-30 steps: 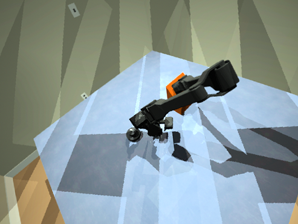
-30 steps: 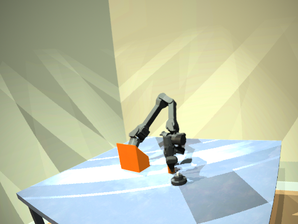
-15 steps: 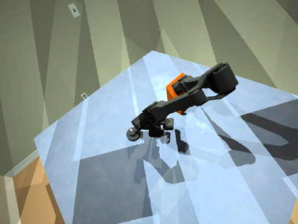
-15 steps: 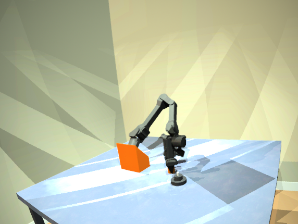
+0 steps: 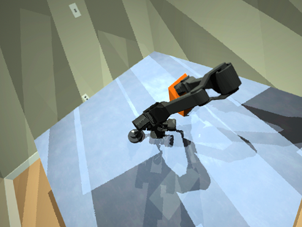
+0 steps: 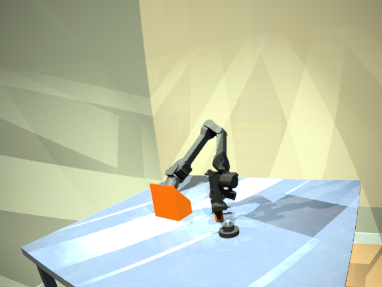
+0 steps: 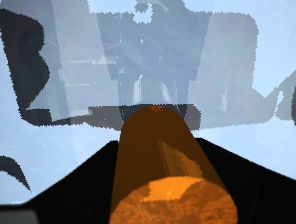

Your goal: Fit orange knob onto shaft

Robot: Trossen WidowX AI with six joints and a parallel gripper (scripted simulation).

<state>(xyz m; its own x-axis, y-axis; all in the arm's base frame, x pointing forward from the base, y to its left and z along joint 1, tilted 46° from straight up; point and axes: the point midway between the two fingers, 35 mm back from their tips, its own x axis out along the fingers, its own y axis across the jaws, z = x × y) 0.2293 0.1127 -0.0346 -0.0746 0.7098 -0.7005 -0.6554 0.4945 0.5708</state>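
Now: the round pedestal 110 mm ahead of my gripper tip, 90 mm to the right of it and 10 mm above it. From my gripper tip the other things lie so: orange knob: 30 mm above.
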